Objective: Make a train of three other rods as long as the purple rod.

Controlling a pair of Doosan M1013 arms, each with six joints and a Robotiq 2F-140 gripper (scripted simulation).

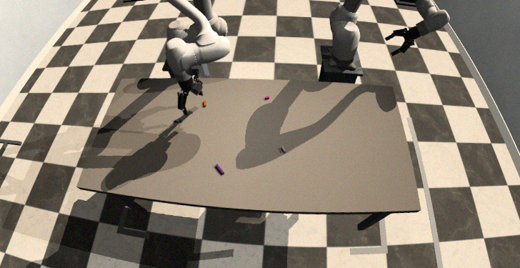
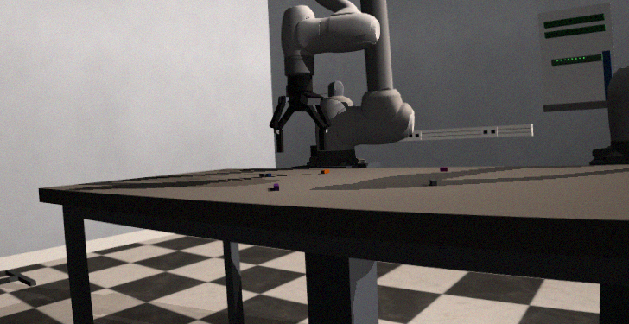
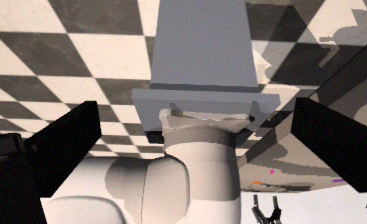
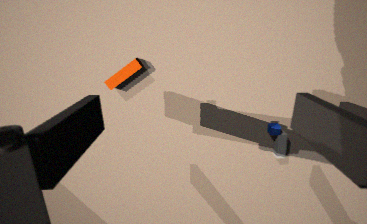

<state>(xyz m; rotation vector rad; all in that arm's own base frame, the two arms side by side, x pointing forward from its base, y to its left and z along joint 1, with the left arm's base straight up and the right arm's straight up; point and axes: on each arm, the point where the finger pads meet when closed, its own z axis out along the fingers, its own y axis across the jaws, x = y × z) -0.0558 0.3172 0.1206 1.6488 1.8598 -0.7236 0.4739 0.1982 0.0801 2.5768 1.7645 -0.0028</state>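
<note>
Right now the orange rod is 80 mm below my right hand, 60 mm behind it and 40 mm to the left of it. Also, from my right hand: blue rod (80 mm to the right, 80 mm below, 70 mm ahead); then purple rod (340 mm ahead, 190 mm to the left, 80 mm below); then magenta rod (400 mm to the left, 110 mm behind, 80 mm below).
</note>
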